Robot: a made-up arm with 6 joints. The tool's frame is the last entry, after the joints. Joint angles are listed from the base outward. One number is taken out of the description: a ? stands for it. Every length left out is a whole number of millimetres.
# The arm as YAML. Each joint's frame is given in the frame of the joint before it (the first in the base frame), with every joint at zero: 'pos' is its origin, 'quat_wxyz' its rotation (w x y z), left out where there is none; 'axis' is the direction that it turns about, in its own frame. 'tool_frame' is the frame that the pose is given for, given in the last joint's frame.
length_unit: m
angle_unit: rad
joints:
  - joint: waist
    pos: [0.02, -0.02, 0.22]
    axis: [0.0, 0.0, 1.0]
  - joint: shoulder
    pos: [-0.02, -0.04, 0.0]
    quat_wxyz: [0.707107, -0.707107, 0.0, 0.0]
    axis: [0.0, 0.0, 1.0]
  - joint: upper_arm
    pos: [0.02, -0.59, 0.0]
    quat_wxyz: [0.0, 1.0, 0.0, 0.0]
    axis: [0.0, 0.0, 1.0]
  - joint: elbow
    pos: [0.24, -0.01, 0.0]
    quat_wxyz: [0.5, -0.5, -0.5, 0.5]
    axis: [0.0, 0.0, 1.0]
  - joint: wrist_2
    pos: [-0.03, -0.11, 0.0]
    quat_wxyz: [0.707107, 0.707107, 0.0, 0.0]
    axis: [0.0, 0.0, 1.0]
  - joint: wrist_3
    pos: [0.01, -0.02, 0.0]
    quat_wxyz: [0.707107, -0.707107, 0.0, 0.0]
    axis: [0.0, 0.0, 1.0]
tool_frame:
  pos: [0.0, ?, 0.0]
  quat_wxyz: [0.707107, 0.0, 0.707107, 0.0]
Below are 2 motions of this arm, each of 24 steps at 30 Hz.
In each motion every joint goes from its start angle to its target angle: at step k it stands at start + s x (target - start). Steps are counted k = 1, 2, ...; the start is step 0. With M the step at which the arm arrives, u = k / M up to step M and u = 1 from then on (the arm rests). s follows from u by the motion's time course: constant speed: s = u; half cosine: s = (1 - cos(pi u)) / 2; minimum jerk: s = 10 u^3 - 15 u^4 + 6 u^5.
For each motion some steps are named. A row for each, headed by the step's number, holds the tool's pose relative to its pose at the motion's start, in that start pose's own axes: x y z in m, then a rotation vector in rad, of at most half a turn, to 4 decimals.
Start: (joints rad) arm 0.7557 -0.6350 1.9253 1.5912 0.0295 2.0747
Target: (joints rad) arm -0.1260 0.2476 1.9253 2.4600 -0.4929 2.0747
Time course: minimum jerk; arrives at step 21
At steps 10, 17, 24:
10: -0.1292 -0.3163 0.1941 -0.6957 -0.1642 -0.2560
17: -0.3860 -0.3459 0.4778 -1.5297 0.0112 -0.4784
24: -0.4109 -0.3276 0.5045 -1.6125 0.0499 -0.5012

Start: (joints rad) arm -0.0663 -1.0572 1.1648 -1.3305 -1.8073 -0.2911
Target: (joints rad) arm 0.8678 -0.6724 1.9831 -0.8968 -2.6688 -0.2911
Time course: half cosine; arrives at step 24
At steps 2, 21, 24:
2: -0.0092 -0.0045 0.0011 -0.0059 0.0045 0.0027
21: -0.3119 -0.4329 -0.0497 -0.1552 0.0832 0.1009
24: -0.3128 -0.4537 -0.0551 -0.1523 0.0835 0.1069

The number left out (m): -0.02
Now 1 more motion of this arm.
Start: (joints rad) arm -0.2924 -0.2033 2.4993 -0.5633 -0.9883 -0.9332
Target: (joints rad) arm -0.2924 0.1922 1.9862 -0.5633 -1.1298 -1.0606
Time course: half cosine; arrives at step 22
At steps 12, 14, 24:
12: 0.0043 -0.2570 -0.0798 0.3091 0.1756 -0.5100
14: -0.0082 -0.3159 -0.1052 0.3841 0.2142 -0.6327
24: -0.0522 -0.4340 -0.1659 0.5451 0.2923 -0.8966

